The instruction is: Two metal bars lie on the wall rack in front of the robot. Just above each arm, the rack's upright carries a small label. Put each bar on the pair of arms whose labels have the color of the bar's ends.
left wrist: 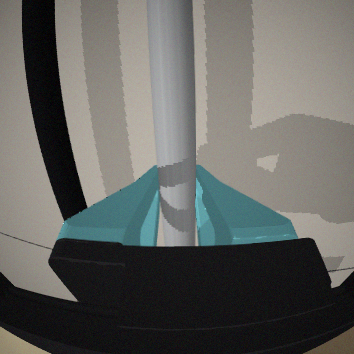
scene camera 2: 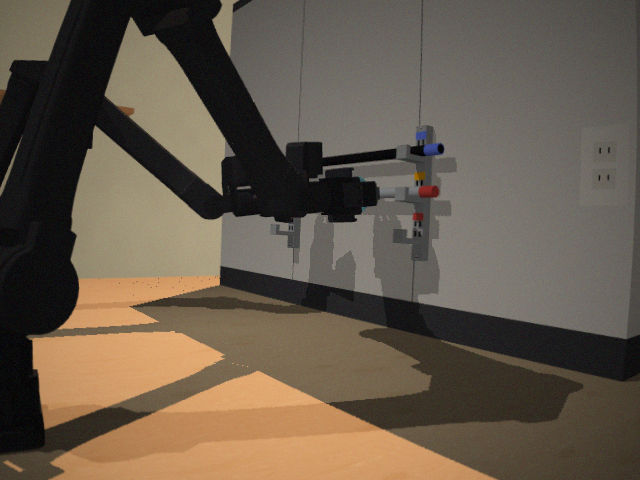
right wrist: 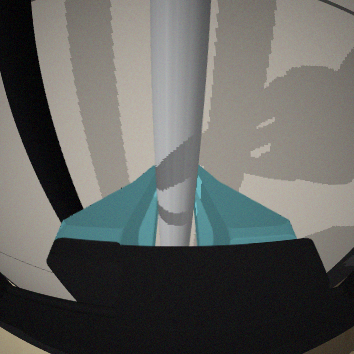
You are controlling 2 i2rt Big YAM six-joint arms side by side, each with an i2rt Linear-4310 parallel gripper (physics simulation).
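Places are measured from the left arm's base along level axes (x ahead, y left, z up), in centimetres.
Pixels of known places: left gripper, fingertip midpoint: [left wrist: 176, 174]; right gripper, fingertip midpoint: [right wrist: 175, 174].
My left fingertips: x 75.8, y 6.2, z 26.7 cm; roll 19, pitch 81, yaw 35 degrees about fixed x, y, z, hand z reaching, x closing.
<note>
Behind a point stands the place of what it marks.
The silver bar [scene camera 2: 387, 192] {x 83.0, y -16.7, z 26.6 cm} [left wrist: 172, 100] {x 75.7, y 1.3, z 26.5 cm} [right wrist: 177, 100] {x 82.6, y -15.6, z 26.5 cm} with a red end lies at the middle rack arm, under the orange label [scene camera 2: 419, 176] {x 87.2, y -21.5, z 29.6 cm}. My left gripper [left wrist: 176, 174] {x 75.7, y 6.2, z 26.7 cm} and my right gripper [right wrist: 175, 174] {x 82.8, y -9.5, z 26.8 cm} [scene camera 2: 364, 194] {x 82.8, y -9.5, z 26.8 cm} are both shut on it, the bar between their teal fingertips. The black bar [scene camera 2: 361, 156] {x 80.2, y -9.3, z 34.1 cm} [left wrist: 45, 100] {x 76.3, y 1.0, z 33.4 cm} [right wrist: 22, 100] {x 82.9, y -15.5, z 33.6 cm} with a blue end lies on the top arm, under the blue label [scene camera 2: 421, 135] {x 87.3, y -21.7, z 37.2 cm}. The lowest arm [scene camera 2: 402, 236] {x 82.9, y -24.5, z 18.5 cm}, under the red label [scene camera 2: 418, 216] {x 87.3, y -21.7, z 22.2 cm}, holds no bar. The bars' far ends are hidden in the scene view.
The rack's near upright [scene camera 2: 421, 253] {x 87.8, y -22.5, z 15.5 cm} is on the grey wall. The far upright [scene camera 2: 293, 238] {x 72.4, y 15.5, z 16.4 cm} shows partly behind my arms, with its lowest arm [scene camera 2: 279, 229] {x 70.6, y 24.4, z 18.4 cm} bare. A wall outlet plate [scene camera 2: 589, 165] {x 100.8, y -49.6, z 30.1 cm} is at the right. The black bar runs close beside the fingers in both wrist views.
</note>
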